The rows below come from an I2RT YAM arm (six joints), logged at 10 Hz.
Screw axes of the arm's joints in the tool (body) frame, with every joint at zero. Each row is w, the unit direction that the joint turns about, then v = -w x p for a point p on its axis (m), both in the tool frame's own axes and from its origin. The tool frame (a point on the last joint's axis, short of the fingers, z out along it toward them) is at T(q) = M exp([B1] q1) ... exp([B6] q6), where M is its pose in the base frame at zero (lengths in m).
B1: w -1 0 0 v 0 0.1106 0
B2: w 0 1 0 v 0.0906 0 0.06
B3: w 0 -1 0 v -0.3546 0 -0.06
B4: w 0 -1 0 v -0.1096 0 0
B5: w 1 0 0 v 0 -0.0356 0
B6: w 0 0 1 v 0 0 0
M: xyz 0.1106 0 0.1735 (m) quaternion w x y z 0.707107 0 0.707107 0
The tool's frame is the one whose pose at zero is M.
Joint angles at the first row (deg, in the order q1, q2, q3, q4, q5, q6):
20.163 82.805 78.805 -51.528 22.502 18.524
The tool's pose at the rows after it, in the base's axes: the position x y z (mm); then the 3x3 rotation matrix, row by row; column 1 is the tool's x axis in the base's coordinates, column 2 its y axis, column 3 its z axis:
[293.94 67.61 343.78], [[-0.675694 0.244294 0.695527], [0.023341 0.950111 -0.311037], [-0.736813 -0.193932 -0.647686]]
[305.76 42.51 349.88], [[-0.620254 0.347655 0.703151], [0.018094 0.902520 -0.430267], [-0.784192 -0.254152 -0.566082]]
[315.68 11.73 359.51], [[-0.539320 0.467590 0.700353], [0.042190 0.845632 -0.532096], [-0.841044 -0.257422 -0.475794]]
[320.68 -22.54 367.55], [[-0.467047 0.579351 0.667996], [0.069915 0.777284 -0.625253], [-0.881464 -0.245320 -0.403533]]
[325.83 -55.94 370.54], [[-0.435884 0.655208 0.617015], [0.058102 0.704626 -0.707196], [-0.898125 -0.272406 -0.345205]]
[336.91 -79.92 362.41], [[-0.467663 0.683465 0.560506], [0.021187 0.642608 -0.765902], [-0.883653 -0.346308 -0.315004]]
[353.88 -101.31 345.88], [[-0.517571 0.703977 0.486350], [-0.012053 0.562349 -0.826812], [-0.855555 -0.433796 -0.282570]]
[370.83 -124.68 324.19], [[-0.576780 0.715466 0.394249], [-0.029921 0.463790 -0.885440], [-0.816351 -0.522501 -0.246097]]
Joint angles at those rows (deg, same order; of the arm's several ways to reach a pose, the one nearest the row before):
16.294 81.997 78.980 -45.123 29.583 14.108
11.640 82.302 78.958 -39.901 34.283 9.957
6.022 82.345 78.959 -33.213 37.059 7.093
-0.054 82.456 78.958 -27.615 38.654 5.104
-5.781 83.548 78.980 -22.175 39.900 1.038
-9.432 86.412 78.980 -17.474 41.582 -4.273
-12.055 90.913 78.979 -11.616 44.992 -9.759
-14.633 96.180 78.979 -4.929 49.211 -15.507

